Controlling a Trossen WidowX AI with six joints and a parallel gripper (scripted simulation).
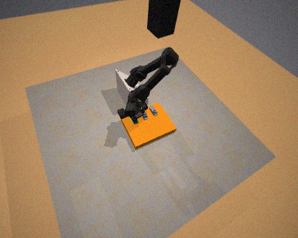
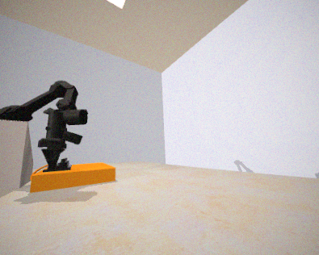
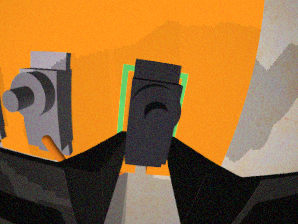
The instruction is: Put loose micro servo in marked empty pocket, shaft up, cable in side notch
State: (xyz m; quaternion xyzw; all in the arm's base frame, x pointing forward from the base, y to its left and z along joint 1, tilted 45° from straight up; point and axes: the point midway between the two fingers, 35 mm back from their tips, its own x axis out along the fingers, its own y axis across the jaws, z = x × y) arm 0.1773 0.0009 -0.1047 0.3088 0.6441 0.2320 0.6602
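The orange deck lies 130 mm ahead of my gripper tip, 60 mm to the left of it and 30 mm below it.
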